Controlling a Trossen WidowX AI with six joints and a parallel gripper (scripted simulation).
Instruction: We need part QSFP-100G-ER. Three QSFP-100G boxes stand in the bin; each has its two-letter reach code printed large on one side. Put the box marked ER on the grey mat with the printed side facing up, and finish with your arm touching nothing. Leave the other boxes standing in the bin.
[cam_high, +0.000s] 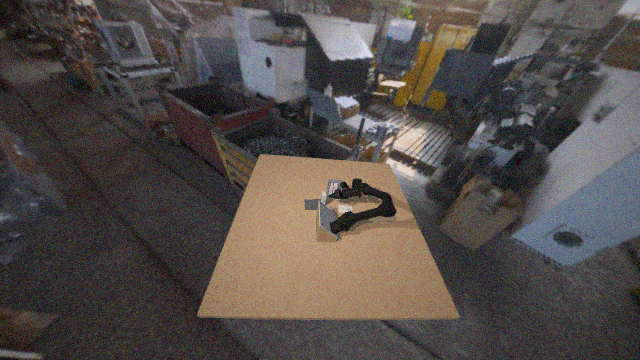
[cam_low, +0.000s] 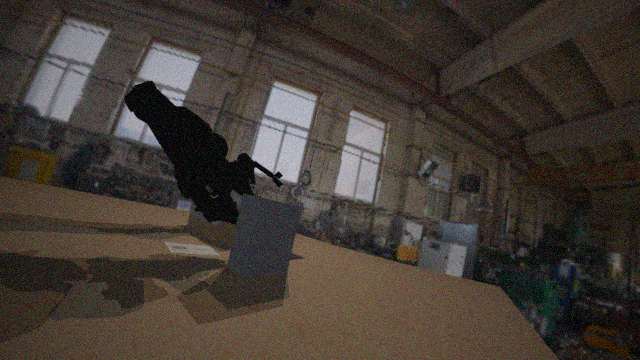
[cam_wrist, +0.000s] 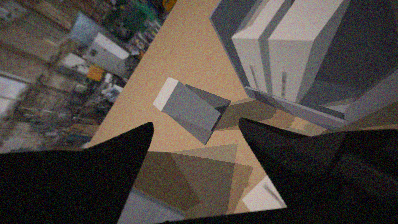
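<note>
The grey mat is 2 cm ahead of my gripper tip, 11 cm to the left of it and 10 cm below it. Round my gripper tip: paper 4 cm behind, 11 cm to the right, 10 cm below.
</note>
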